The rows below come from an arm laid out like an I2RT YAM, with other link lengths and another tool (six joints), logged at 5 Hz.
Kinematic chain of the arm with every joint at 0, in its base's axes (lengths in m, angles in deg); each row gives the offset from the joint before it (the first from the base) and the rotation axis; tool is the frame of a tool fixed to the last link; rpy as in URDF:
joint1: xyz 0 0 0.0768 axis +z
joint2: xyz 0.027 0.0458 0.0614 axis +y
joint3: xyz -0.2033 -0.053 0 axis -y
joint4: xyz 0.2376 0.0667 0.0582 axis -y
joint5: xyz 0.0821 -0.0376 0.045 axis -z
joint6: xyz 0.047 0 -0.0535 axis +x
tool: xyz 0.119 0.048 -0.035 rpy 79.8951 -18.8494 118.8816
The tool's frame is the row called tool.
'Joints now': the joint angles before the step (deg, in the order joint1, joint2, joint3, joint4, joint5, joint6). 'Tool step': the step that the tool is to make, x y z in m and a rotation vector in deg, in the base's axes. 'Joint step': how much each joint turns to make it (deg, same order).
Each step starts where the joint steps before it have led.
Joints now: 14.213, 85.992, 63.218, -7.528, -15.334, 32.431
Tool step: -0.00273, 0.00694, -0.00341, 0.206, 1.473, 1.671
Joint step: 0.552, 1.523, 1.470, -1.348, -1.252, -0.093
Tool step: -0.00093, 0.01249, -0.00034, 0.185, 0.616, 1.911
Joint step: 1.374, 2.140, 2.278, -0.681, -0.637, 0.006
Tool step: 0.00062, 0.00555, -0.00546, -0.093, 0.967, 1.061
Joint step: 0.470, 1.965, 1.333, -0.375, -0.596, -0.174
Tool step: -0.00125, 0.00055, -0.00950, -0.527, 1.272, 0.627
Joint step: -0.026, 1.220, 0.108, -0.415, -0.462, -0.508
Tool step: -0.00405, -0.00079, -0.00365, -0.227, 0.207, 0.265
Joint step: 0.020, -0.673, -1.284, 0.258, -0.110, -0.285
